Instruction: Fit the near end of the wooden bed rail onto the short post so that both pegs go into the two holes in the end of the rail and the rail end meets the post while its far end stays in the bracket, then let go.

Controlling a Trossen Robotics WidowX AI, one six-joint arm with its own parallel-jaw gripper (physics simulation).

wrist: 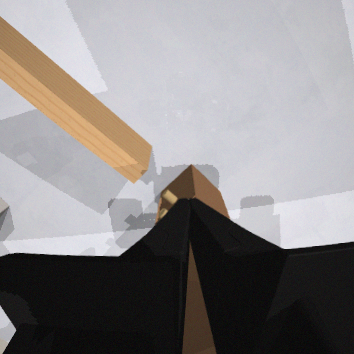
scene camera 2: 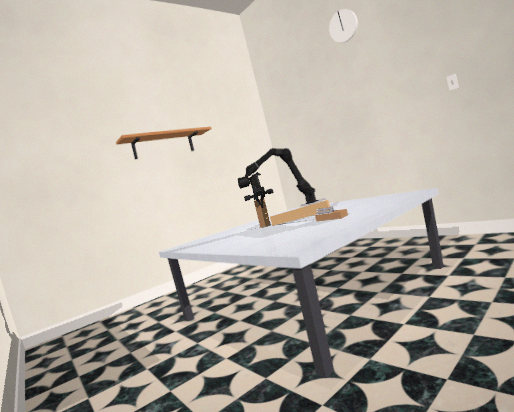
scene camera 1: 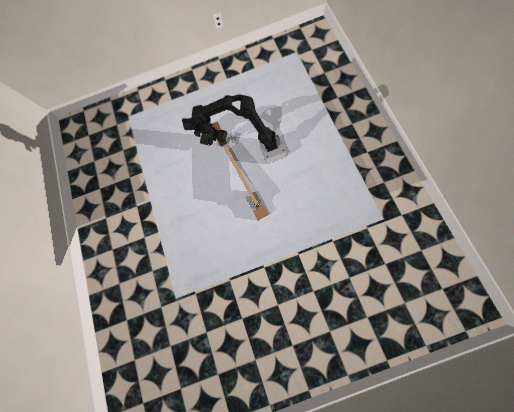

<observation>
My gripper is shut, holding nothing. Also in view: a wooden bed rail. Further things: a short post.
</observation>
